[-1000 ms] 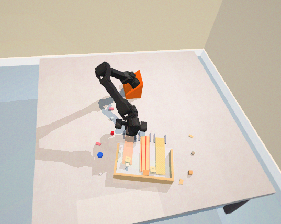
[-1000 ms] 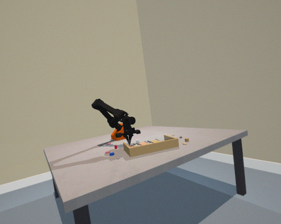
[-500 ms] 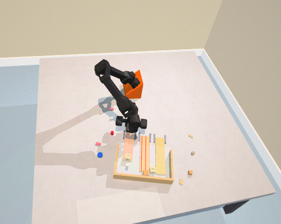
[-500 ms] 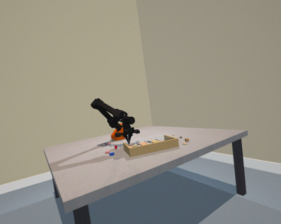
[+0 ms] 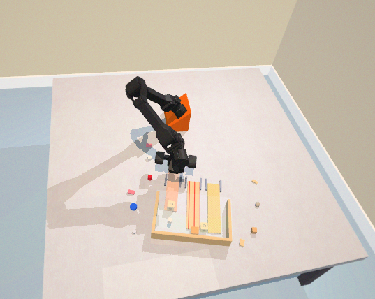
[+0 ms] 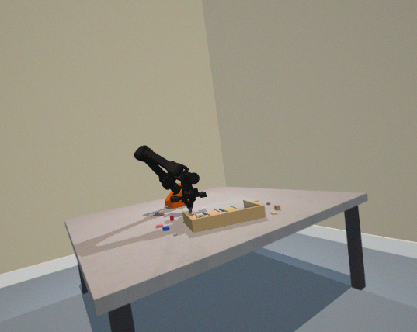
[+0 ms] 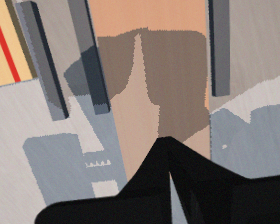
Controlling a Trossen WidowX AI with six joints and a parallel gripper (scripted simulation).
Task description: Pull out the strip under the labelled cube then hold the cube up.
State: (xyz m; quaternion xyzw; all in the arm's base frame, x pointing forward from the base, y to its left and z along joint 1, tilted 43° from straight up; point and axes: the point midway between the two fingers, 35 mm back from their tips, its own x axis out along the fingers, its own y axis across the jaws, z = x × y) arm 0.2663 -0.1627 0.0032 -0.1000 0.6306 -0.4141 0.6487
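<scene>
My gripper tip is now 80 mm short of the peach strip and 40 mm to the left of it. From my gripper tip the other things lie so: red cylinder: 120 mm to the right, 10 mm ahead, 10 mm above; blue disc: 230 mm to the right, 130 mm ahead.
</scene>
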